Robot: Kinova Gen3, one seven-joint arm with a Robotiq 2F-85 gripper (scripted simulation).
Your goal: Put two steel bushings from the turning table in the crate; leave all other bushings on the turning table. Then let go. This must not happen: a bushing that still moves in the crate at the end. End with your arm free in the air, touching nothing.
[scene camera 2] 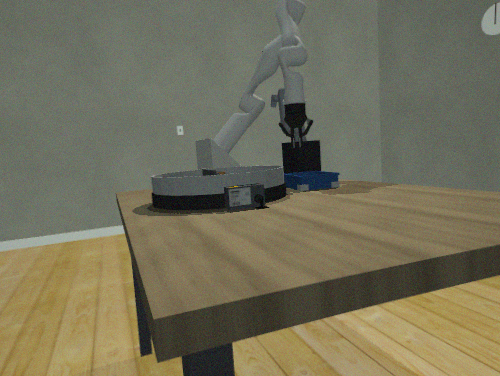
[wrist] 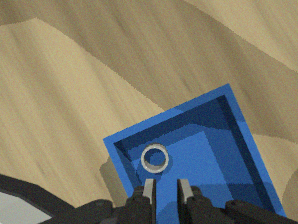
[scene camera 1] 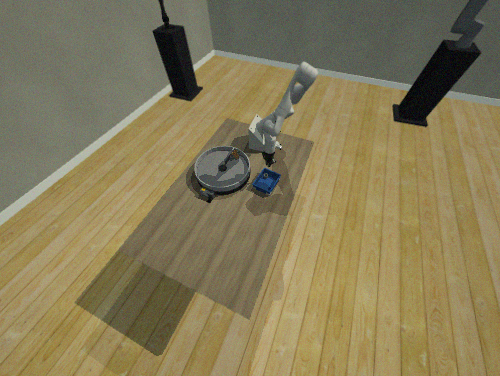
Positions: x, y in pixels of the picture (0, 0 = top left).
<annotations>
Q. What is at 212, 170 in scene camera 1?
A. A turning table.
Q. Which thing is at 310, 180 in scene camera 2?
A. A crate.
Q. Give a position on a crate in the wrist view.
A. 209, 143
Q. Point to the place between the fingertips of my gripper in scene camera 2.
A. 297, 147
</annotations>
